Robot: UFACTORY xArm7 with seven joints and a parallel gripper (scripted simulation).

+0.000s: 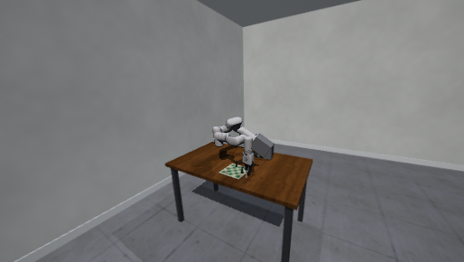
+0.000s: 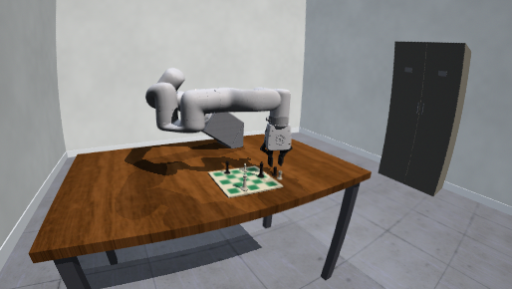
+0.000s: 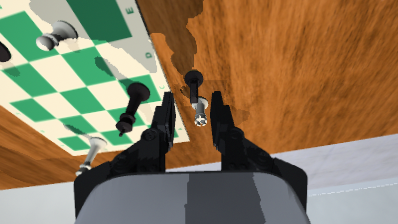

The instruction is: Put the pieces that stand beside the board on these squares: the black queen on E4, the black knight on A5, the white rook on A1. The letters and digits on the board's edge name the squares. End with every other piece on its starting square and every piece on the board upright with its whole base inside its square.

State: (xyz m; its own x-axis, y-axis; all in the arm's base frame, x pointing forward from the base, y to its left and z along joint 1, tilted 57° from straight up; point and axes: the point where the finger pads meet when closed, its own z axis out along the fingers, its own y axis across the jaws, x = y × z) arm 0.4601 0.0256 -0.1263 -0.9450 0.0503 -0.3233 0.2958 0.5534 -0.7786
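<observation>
Now: hand 50 mm above the black knight. The rest, counted from my hand: white rook: 50 mm below, 40 mm ahead; cream board: 140 mm to the right, 60 mm below, 10 mm behind; black queen: 60 mm to the right, 30 mm below, 10 mm behind.
</observation>
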